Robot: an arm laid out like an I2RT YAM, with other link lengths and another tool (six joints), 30 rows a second.
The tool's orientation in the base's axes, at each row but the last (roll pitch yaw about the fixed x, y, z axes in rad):
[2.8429, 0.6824, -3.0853]
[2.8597, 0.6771, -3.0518]
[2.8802, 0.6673, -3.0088]
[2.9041, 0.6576, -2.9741]
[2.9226, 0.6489, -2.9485]
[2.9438, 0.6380, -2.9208]
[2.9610, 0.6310, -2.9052]
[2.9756, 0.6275, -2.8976]
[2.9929, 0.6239, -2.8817]
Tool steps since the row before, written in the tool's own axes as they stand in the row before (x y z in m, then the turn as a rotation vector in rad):
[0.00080, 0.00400, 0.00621, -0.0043, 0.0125, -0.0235]
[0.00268, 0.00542, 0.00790, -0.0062, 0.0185, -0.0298]
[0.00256, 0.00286, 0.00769, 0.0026, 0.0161, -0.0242]
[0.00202, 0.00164, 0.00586, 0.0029, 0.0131, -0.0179]
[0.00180, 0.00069, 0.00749, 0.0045, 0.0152, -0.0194]
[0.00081, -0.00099, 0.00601, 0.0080, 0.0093, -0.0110]
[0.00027, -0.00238, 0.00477, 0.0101, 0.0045, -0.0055]
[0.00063, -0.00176, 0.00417, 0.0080, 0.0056, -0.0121]
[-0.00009, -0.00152, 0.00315, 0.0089, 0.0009, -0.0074]
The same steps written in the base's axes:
[0.00206, 0.00578, -0.00420, -0.0134, 0.0043, 0.0230]
[0.00105, 0.00753, -0.00642, -0.0171, 0.0080, 0.0302]
[0.00148, 0.00499, -0.00684, -0.0201, 0.0067, 0.0200]
[0.00113, 0.00321, -0.00544, -0.0160, 0.0059, 0.0144]
[0.00240, 0.00281, -0.00679, -0.0187, 0.0072, 0.0150]
[0.00286, 0.00086, -0.00537, -0.0151, 0.0037, 0.0054]
[0.00307, -0.00079, -0.00429, -0.0123, 0.0006, -0.0009]
[0.00227, -0.00051, -0.00393, -0.0145, 0.0000, 0.0057]
[0.00222, -0.00048, -0.00266, -0.0111, -0.0032, 0.0008]

